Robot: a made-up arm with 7 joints.
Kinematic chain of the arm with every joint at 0, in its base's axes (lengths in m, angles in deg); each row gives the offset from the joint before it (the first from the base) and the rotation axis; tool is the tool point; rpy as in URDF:
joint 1: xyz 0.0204 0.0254 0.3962 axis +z
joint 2: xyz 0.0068 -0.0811 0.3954 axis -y
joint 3: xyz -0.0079 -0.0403 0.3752 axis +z
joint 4: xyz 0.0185 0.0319 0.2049 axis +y
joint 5: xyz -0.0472 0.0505 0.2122 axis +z
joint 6: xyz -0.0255 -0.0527 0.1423 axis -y
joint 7: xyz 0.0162 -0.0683 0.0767 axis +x
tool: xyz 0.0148 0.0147 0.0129 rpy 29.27 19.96 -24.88
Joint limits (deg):
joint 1: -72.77..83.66
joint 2: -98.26..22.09
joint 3: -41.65..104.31
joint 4: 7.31..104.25
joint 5: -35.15..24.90
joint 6: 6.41..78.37
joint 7: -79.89..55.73
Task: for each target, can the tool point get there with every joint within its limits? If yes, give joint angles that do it. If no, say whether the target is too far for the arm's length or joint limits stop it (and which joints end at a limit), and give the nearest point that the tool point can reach.
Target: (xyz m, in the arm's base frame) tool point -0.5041 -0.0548 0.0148
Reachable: no: joint limits stop it (at a limit: joint 1, joint 2, joint 4, joint 5, joint 6, joint 7) | nearest point -0.1728 -0.4669 0.3275 | short by 0.614 m
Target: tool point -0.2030 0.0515 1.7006
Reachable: yes | joints 56.98 11.47 82.66 52.10 14.83 34.52 29.61
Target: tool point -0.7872 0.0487 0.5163
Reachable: no: joint limits stop it (at a limit: joint 1, joint 2, joint 4, joint 5, joint 6, joint 7) | nearest point -0.2444 0.5096 0.5960 | short by 0.716 m
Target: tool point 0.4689 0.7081 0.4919
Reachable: yes | joints 60.65 -81.65 12.08 87.85 -3.79 71.63 28.64
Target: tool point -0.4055 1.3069 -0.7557
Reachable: no: too far | nearest point 0.0298 0.7880 0.2962 | short by 1.251 m
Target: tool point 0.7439 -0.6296 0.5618
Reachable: yes | joints -28.76 -87.70 -16.69 45.26 2.66 12.94 -18.04
